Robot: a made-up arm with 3 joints. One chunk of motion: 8 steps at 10 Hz.
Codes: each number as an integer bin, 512 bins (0 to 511) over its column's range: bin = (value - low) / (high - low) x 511, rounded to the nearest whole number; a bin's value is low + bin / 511 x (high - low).
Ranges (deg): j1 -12.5..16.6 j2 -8..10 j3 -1.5..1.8
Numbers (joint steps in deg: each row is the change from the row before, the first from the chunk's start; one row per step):
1: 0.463 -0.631 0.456
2: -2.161 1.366 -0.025
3: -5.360 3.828 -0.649
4: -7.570 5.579 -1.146
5: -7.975 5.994 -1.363
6: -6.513 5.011 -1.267
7: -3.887 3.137 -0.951
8: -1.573 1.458 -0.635
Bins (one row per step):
1: 228 209 303
2: 182 266 228
3: 125 336 132
4: 87 385 55
5: 79 397 21
6: 105 369 36
7: 151 316 85
8: 192 269 134

